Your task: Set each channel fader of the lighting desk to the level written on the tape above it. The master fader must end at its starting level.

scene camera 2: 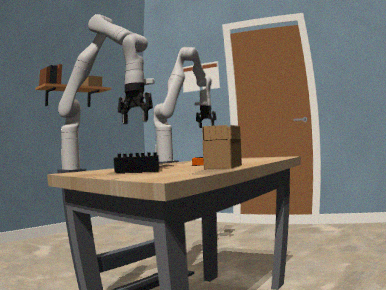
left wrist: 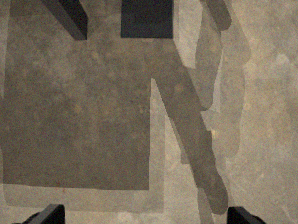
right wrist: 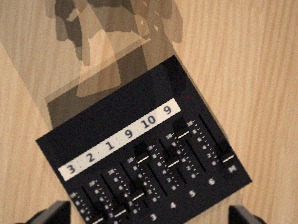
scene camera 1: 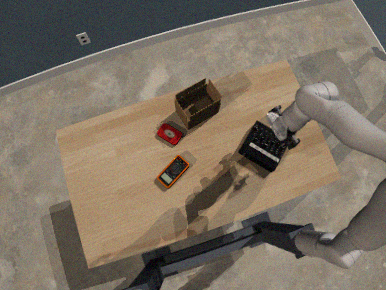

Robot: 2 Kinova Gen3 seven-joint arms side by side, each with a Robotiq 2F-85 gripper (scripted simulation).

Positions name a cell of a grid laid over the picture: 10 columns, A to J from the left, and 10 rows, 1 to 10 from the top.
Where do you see a cardboard box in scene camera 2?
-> F6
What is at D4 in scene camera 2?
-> My right gripper.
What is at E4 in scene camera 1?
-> A cardboard box.
